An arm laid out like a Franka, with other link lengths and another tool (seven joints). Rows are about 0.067 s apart.
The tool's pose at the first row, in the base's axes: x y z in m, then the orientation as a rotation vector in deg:
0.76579, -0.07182, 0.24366, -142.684, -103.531, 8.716
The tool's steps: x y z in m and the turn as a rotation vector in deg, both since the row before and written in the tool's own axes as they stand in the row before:
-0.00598, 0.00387, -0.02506, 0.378, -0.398, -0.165
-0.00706, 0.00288, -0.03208, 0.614, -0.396, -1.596
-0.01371, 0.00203, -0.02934, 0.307, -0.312, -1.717
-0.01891, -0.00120, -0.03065, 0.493, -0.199, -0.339
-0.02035, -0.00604, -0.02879, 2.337, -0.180, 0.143
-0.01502, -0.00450, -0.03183, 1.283, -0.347, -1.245
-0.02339, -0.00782, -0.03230, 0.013, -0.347, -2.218
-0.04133, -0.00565, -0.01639, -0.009, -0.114, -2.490
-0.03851, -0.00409, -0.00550, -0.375, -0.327, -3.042
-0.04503, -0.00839, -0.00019, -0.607, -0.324, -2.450
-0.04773, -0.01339, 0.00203, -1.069, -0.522, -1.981
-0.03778, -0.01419, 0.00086, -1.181, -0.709, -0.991
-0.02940, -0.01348, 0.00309, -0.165, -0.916, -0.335
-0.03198, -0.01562, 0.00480, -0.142, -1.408, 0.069
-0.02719, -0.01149, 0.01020, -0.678, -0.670, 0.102
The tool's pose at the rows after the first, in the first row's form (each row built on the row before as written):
0.77050, -0.07849, 0.26840, -142.423, -103.680, 9.541
0.77505, -0.08567, 0.30026, -140.635, -105.421, 10.491
0.77718, -0.09891, 0.32981, -138.874, -107.411, 11.055
0.77572, -0.11627, 0.36135, -138.293, -107.617, 11.721
0.76939, -0.13387, 0.39184, -136.983, -106.216, 14.010
0.76755, -0.14682, 0.42482, -135.025, -107.054, 15.438
0.76185, -0.16730, 0.45945, -132.885, -109.682, 15.652
0.75240, -0.20643, 0.47916, -130.357, -112.470, 15.531
0.74422, -0.24377, 0.48748, -127.466, -116.108, 15.261
0.73213, -0.28776, 0.49159, -125.261, -119.197, 14.814
0.71647, -0.33475, 0.49443, -123.828, -122.141, 14.172
0.70201, -0.37227, 0.49797, -123.581, -124.225, 13.697
0.68850, -0.40181, 0.49879, -123.603, -125.149, 14.544
0.67290, -0.43416, 0.49886, -124.238, -125.901, 16.005
0.66053, -0.46228, 0.49326, -124.927, -126.564, 16.073

